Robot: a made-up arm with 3 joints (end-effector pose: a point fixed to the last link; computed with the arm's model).
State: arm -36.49 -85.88 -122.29
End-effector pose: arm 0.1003 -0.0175 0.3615 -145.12 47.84 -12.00
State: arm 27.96 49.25 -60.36
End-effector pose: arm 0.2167 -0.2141 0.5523 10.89 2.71 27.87
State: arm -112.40 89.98 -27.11
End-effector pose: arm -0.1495 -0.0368 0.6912 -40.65 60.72 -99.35
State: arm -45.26 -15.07 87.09
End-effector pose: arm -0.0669 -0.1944 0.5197 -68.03 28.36 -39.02
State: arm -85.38 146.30 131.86
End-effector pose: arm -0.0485 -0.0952 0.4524 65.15 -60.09 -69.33
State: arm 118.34 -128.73 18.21
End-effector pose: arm -0.0519 0.0754 0.2784 64.31 107.75 74.72
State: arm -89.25 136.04 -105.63
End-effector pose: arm -0.0889 -0.0922 0.6507 -23.95 23.64 -86.96
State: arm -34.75 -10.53 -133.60
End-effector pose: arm 0.0002 -0.1594 0.3231 138.52 -43.34 -14.03
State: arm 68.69 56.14 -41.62
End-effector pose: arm 0.2780 -0.0108 0.6094 -12.73 -8.70 68.30
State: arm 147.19 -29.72 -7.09
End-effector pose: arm 0.0746 0.2836 0.3514 13.78 46.81 140.69
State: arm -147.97 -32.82 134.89
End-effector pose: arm -0.1338 0.0422 0.4730 -34.85 121.43 -98.21
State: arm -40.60 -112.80 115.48
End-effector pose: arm -0.0072 -0.1482 0.4114 -2.57 0.95 -40.59
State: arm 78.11 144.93 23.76
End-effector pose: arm -0.0850 0.1109 0.5351 -132.70 -107.67 10.66
